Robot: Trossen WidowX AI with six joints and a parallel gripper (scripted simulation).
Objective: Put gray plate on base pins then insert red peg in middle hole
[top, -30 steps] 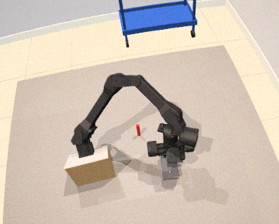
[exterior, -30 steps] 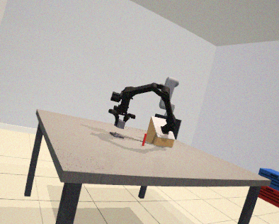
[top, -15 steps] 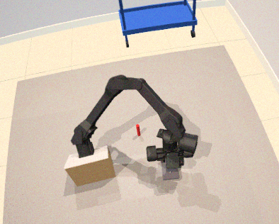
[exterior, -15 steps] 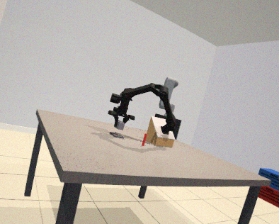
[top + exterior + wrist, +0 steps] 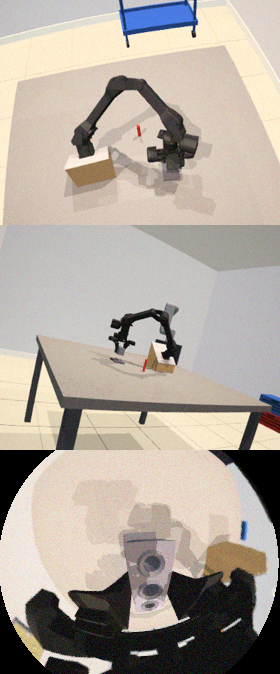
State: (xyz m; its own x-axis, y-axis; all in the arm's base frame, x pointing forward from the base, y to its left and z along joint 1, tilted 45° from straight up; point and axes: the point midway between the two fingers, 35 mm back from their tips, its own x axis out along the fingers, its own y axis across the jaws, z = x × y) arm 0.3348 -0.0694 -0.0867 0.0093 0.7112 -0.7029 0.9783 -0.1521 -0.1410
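My gripper tip is 90 mm past the red peg, 210 mm to the right of it and 20 mm above it. Also, from my gripper tip: gray plate 30 mm above.
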